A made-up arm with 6 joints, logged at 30 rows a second.
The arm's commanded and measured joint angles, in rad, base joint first. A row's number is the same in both.
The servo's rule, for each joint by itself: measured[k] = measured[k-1] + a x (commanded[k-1-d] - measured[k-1]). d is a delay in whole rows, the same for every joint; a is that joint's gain. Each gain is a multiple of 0.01, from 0.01 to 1. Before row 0 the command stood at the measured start. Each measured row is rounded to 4 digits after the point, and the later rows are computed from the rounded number. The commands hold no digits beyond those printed.
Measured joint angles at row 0: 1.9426 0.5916 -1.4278 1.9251 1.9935 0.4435
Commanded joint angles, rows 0 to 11: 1.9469 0.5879 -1.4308 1.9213 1.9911 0.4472; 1.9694 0.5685 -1.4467 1.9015 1.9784 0.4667; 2.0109 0.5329 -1.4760 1.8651 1.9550 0.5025; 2.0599 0.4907 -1.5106 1.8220 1.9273 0.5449; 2.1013 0.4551 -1.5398 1.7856 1.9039 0.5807; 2.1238 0.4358 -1.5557 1.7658 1.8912 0.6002; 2.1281 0.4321 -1.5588 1.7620 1.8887 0.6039; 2.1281 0.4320 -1.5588 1.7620 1.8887 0.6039; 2.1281 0.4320 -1.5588 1.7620 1.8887 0.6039; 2.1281 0.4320 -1.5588 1.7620 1.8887 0.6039; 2.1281 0.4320 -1.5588 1.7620 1.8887 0.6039; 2.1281 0.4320 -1.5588 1.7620 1.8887 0.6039
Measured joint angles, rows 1 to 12: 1.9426 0.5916 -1.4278 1.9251 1.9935 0.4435; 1.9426 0.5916 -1.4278 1.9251 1.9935 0.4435; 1.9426 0.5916 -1.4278 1.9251 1.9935 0.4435; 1.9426 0.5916 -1.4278 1.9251 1.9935 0.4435; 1.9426 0.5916 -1.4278 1.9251 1.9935 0.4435; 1.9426 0.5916 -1.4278 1.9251 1.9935 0.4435; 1.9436 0.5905 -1.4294 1.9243 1.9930 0.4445; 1.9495 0.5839 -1.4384 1.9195 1.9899 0.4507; 1.9636 0.5686 -1.4580 1.9081 1.9826 0.4652; 1.9857 0.5452 -1.4854 1.8900 1.9710 0.4875; 2.0123 0.5182 -1.5137 1.8681 1.9569 0.5136; 2.0379 0.4935 -1.5355 1.8466 1.9431 0.5378
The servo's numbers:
d 6
a 0.23 0.30 0.52 0.21 0.21 0.28

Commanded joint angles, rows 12 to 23: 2.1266 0.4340 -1.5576 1.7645 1.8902 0.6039; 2.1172 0.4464 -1.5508 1.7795 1.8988 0.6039; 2.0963 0.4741 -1.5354 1.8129 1.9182 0.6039; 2.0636 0.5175 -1.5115 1.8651 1.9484 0.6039; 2.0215 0.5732 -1.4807 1.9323 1.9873 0.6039; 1.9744 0.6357 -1.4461 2.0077 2.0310 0.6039; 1.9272 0.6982 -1.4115 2.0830 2.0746 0.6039; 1.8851 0.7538 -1.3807 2.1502 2.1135 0.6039; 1.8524 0.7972 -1.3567 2.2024 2.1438 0.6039; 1.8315 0.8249 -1.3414 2.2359 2.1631 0.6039; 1.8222 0.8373 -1.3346 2.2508 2.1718 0.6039; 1.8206 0.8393 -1.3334 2.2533 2.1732 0.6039
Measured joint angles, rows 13 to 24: 2.0586 0.4751 -1.5476 1.8288 1.9317 0.5563; 2.0746 0.4622 -1.5534 1.8148 1.9227 0.5696; 2.0869 0.4531 -1.5562 1.8037 1.9156 0.5792; 2.0964 0.4468 -1.5576 1.7949 1.9100 0.5861; 2.1037 0.4424 -1.5582 1.7880 1.9055 0.5911; 2.1093 0.4393 -1.5585 1.7825 1.9020 0.5947; 2.1133 0.4377 -1.5580 1.7787 1.8995 0.5973; 2.1142 0.4403 -1.5543 1.7789 1.8994 0.5991; 2.1101 0.4504 -1.5445 1.7860 1.9033 0.6004; 2.0994 0.4705 -1.5273 1.8026 1.9128 0.6014; 2.0815 0.5013 -1.5031 1.8298 1.9284 0.6021; 2.0569 0.5416 -1.4735 1.8672 1.9499 0.6026
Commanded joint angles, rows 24 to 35: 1.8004 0.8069 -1.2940 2.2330 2.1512 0.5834; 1.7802 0.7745 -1.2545 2.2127 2.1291 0.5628; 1.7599 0.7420 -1.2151 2.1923 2.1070 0.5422; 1.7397 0.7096 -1.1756 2.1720 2.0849 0.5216; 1.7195 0.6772 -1.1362 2.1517 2.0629 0.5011; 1.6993 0.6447 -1.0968 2.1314 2.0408 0.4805; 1.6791 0.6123 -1.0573 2.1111 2.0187 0.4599; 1.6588 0.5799 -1.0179 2.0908 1.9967 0.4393; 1.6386 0.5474 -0.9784 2.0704 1.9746 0.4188; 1.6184 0.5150 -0.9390 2.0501 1.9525 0.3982; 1.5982 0.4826 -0.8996 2.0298 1.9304 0.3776; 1.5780 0.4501 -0.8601 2.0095 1.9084 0.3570
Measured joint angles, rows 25 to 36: 2.0271 0.5886 -1.4413 1.9125 1.9761 0.6030; 1.9944 0.6382 -1.4098 1.9624 2.0050 0.6033; 1.9617 0.6859 -1.3822 2.0128 2.0341 0.6035; 1.9318 0.7276 -1.3610 2.0597 2.0612 0.6036; 1.9066 0.7605 -1.3473 2.0998 2.0844 0.6037; 1.8868 0.7841 -1.3401 2.1320 2.1030 0.6038; 1.8669 0.7909 -1.3161 2.1532 2.1131 0.5981; 1.8470 0.7860 -1.2841 2.1657 2.1165 0.5882; 1.8270 0.7728 -1.2482 2.1713 2.1145 0.5753; 1.8069 0.7538 -1.2104 2.1714 2.1083 0.5603; 1.7868 0.7308 -1.1718 2.1673 2.0988 0.5437; 1.7667 0.7050 -1.1328 2.1598 2.0866 0.5260
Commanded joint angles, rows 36 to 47: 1.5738 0.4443 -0.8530 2.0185 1.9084 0.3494; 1.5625 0.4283 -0.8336 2.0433 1.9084 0.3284; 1.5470 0.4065 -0.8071 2.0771 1.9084 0.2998; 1.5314 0.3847 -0.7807 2.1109 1.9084 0.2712; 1.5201 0.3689 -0.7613 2.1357 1.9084 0.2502; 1.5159 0.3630 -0.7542 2.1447 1.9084 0.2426; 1.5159 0.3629 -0.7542 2.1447 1.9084 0.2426; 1.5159 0.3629 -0.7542 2.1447 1.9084 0.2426; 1.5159 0.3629 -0.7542 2.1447 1.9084 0.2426; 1.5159 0.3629 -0.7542 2.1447 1.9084 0.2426; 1.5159 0.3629 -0.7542 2.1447 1.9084 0.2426; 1.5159 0.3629 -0.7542 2.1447 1.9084 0.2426
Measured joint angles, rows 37 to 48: 1.7466 0.6772 -1.0935 2.1496 2.0723 0.5075; 1.7264 0.6480 -1.0542 2.1373 2.0564 0.4884; 1.7062 0.6178 -1.0148 2.1233 2.0392 0.4689; 1.6860 0.5870 -0.9754 2.1079 2.0210 0.4491; 1.6658 0.5557 -0.9360 2.0915 2.0020 0.4291; 1.6456 0.5240 -0.8965 2.0743 1.9823 0.4089; 1.6291 0.5001 -0.8739 2.0626 1.9668 0.3922; 1.6138 0.4786 -0.8529 2.0585 1.9545 0.3743; 1.5984 0.4570 -0.8291 2.0624 1.9448 0.3534; 1.5830 0.4353 -0.8039 2.0726 1.9372 0.3304; 1.5685 0.4154 -0.7817 2.0859 1.9312 0.3079; 1.5564 0.3997 -0.7674 2.0982 1.9264 0.2896
